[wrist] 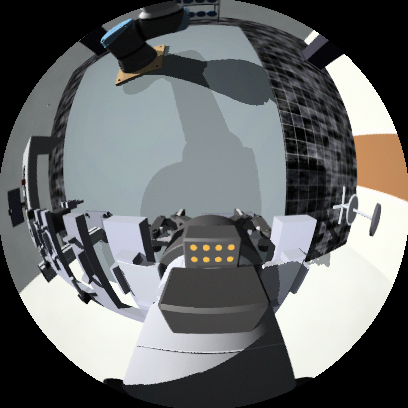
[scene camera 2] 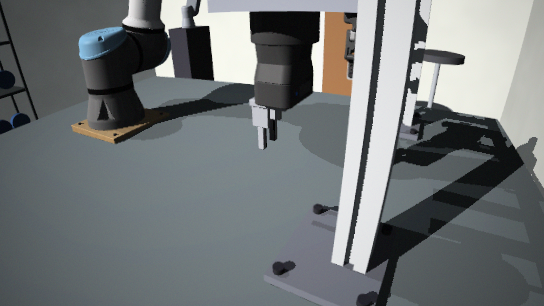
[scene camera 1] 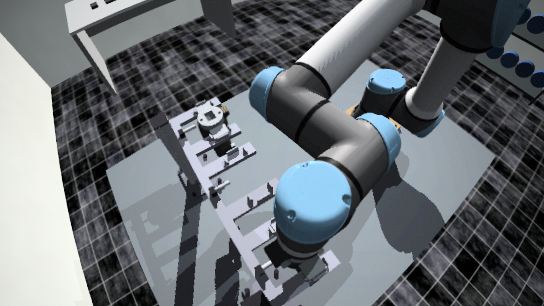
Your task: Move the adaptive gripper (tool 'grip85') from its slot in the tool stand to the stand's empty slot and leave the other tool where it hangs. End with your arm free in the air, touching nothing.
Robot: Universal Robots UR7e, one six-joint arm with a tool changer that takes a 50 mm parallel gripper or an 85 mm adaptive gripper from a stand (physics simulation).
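Pixels of known places: arm's base, link origin: (wrist: 138, 60) (scene camera 2: 117, 119).
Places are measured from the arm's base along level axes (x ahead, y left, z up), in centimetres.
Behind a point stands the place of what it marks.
Observation:
The adaptive gripper (wrist: 210, 220) hangs in the stand's right-hand slot in scene camera 1, between two light fork plates (wrist: 127, 237) {x 48.8, y 27.7, z 26.9 cm} (wrist: 295, 235) {x 47.4, y 37.9, z 26.9 cm}. Its linkages look spread open; its fingertips are hidden. Part of it shows behind the post in scene camera 2 (scene camera 2: 351, 50) {x 51.6, y 28.8, z 16.9 cm}. The arm's wrist (scene camera 1: 312, 200) {x 52.1, y 33.8, z 51.6 cm} is upright over it, and the tool changer looks seated on its coupling. The locking cannot be seen. The parallel gripper (scene camera 1: 210, 120) (scene camera 2: 285, 70) hangs in the stand's far left slot, its fingers slightly apart. The middle slot, beside a bracket (scene camera 1: 242, 210) {x 58.1, y 22.4, z 26.9 cm}, is empty.
The stand's long beam (scene camera 1: 235, 232) {x 61.0, y 25.9, z 26.9 cm} links the slots. Its upright post (scene camera 2: 372, 125) {x 68.8, y -7.0, z 16.8 cm} stands on a bolted foot (scene camera 2: 320, 265) {x 66.3, y -9.2, z -0.1 cm}. The arm's base (scene camera 2: 115, 100) {x 5.9, y -1.6, z 6.7 cm} (wrist: 135, 55) {x 5.0, y 3.8, z 6.8 cm} is across the table. A stool (scene camera 2: 442, 57) (wrist: 375, 219) stands beyond the table.

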